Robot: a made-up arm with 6 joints.
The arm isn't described. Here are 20 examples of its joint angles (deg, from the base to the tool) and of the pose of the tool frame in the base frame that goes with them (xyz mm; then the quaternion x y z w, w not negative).
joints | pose
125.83 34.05 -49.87 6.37 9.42 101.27 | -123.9 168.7 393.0 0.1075 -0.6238 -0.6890 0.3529
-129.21 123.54 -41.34 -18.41 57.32 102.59 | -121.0 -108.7 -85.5 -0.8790 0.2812 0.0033 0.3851
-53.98 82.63 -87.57 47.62 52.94 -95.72 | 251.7 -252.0 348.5 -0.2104 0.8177 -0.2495 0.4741
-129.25 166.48 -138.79 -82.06 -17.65 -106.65 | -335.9 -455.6 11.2 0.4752 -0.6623 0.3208 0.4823
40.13 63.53 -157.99 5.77 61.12 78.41 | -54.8 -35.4 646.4 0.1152 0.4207 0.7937 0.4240
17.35 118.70 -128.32 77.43 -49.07 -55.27 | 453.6 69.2 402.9 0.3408 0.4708 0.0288 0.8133
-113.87 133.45 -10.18 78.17 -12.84 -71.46 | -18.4 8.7 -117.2 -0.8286 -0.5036 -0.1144 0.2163
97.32 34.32 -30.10 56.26 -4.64 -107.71 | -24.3 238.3 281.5 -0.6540 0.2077 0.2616 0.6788
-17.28 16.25 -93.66 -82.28 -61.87 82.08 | -142.4 130.2 534.7 -0.5044 0.0635 -0.0974 0.8556
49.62 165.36 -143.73 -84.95 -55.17 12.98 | 292.8 462.7 67.4 -0.7336 0.0944 0.2539 0.6232
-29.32 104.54 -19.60 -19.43 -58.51 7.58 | 218.7 -92.3 -23.8 0.1118 0.8213 -0.0367 0.5583
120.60 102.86 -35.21 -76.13 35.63 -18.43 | -82.7 244.3 -24.5 -0.9196 -0.2177 -0.2465 0.2149
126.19 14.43 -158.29 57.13 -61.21 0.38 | 358.7 -373.2 303.3 -0.6818 0.3378 -0.6068 0.2298
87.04 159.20 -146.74 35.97 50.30 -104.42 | -14.4 544.1 78.6 -0.9215 0.0317 0.2398 0.3038
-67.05 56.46 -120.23 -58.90 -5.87 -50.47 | 17.2 -19.8 665.4 -0.0972 0.1318 -0.9857 0.0389
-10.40 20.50 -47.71 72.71 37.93 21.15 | 139.0 30.6 410.8 0.2607 0.5469 0.6319 0.4833
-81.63 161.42 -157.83 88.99 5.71 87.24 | 94.4 -576.7 184.7 0.5655 -0.4110 0.5485 0.4588
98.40 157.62 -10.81 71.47 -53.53 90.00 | 78.3 -40.1 -93.5 0.2938 0.8354 0.0461 0.4623
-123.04 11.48 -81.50 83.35 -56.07 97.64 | 7.6 153.6 522.6 -0.3801 -0.2712 0.3741 0.8013
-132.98 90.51 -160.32 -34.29 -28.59 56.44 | -27.2 -66.3 690.8 -0.1021 0.1187 -0.8026 0.5757
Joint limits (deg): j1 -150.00..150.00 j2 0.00..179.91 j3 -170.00..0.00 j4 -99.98..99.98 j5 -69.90..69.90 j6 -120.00..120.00
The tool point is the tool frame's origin. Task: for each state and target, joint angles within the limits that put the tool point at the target. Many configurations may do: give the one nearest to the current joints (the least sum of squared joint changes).
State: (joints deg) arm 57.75 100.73 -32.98 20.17 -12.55 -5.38
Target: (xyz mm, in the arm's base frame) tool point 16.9 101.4 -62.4
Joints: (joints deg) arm 76.22 84.04 -2.38 22.53 12.36 -5.38
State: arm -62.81 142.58 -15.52 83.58 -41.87 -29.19
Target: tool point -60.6 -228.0 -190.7
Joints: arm -90.26 153.69 -58.54 77.20 -40.61 -29.19
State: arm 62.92 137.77 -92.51 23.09 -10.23 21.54
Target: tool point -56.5 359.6 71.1
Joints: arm 98.13 97.86 -53.75 23.58 7.68 21.54
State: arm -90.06 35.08 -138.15 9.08 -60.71 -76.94
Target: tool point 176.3 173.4 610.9
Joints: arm -133.96 45.22 -134.02 -4.77 -56.62 -76.94
